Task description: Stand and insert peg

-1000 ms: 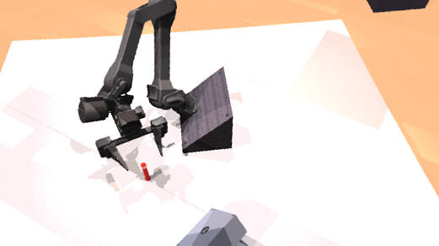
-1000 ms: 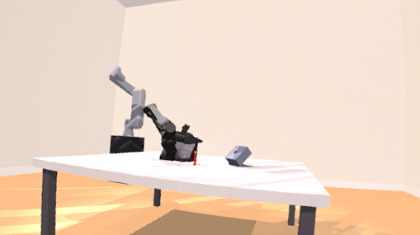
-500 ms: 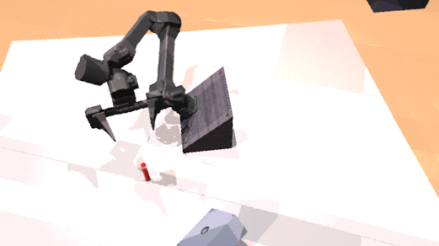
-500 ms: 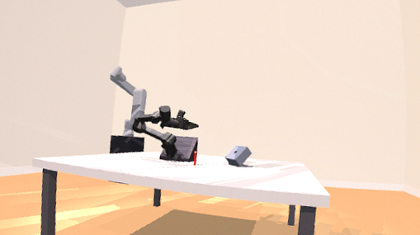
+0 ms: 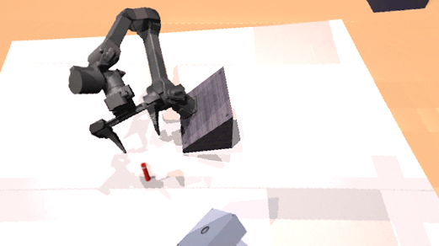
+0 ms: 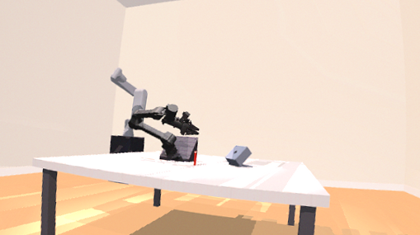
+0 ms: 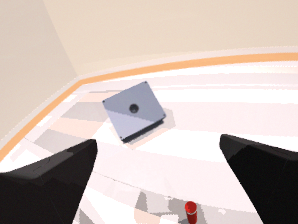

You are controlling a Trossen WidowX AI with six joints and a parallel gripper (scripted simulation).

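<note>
Now: the red peg 13 cm below my gripper tip, 2 cm to the right of it and 1 cm behind it. Round my gripper tip: sloped panel 20 cm ahead, 15 cm to the left, 13 cm below.
</note>
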